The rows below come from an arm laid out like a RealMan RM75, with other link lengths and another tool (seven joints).
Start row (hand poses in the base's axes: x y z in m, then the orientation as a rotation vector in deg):
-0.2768, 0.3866, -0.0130, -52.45, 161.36, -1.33
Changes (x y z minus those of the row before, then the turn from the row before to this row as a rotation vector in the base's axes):
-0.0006, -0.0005, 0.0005, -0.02, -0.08, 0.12
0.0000, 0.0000, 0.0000, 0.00, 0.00, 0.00
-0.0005, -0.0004, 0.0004, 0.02, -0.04, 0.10
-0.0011, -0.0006, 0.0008, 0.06, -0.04, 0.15
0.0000, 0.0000, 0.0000, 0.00, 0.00, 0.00
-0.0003, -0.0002, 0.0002, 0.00, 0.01, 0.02
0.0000, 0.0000, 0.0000, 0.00, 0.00, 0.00
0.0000, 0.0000, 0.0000, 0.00, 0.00, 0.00
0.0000, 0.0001, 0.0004, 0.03, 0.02, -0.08
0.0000, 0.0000, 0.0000, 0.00, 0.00, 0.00
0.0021, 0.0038, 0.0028, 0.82, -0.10, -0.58
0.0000, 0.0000, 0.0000, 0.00, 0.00, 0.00
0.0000, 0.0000, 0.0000, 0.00, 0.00, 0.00
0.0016, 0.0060, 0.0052, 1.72, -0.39, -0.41
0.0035, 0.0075, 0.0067, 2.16, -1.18, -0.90
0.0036, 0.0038, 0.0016, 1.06, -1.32, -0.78
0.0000, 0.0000, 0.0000, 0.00, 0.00, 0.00
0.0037, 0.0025, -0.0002, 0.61, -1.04, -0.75
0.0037, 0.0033, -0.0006, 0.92, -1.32, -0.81
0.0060, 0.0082, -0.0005, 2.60, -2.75, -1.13
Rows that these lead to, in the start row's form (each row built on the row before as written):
-0.2774, 0.3861, -0.0125, -52.60, 161.24, -1.38
-0.2774, 0.3861, -0.0125, -52.60, 161.24, -1.38
-0.2779, 0.3857, -0.0121, -52.73, 161.15, -1.36
-0.2790, 0.3851, -0.0113, -52.92, 161.03, -1.27
-0.2790, 0.3851, -0.0113, -52.92, 161.03, -1.27
-0.2793, 0.3849, -0.0111, -52.95, 161.03, -1.26
-0.2793, 0.3849, -0.0111, -52.95, 161.03, -1.26
-0.2793, 0.3849, -0.0111, -52.95, 161.03, -1.26
-0.2793, 0.3850, -0.0107, -52.84, 161.08, -1.22
-0.2793, 0.3850, -0.0107, -52.84, 161.08, -1.22
-0.2772, 0.3888, -0.0079, -51.82, 161.05, -0.19
-0.2772, 0.3888, -0.0079, -51.82, 161.05, -0.19
-0.2772, 0.3888, -0.0079, -51.82, 161.05, -0.19
-0.2756, 0.3948, -0.0027, -50.77, 160.43, 1.98
-0.2721, 0.4023, 0.0040, -48.75, 159.14, 4.31
-0.2685, 0.4061, 0.0056, -47.16, 157.94, 5.05
-0.2685, 0.4061, 0.0056, -47.16, 157.94, 5.05
-0.2648, 0.4086, 0.0054, -45.78, 157.09, 5.29
-0.2611, 0.4119, 0.0048, -44.20, 155.91, 5.81
-0.2551, 0.4201, 0.0043, -41.53, 153.04, 7.90

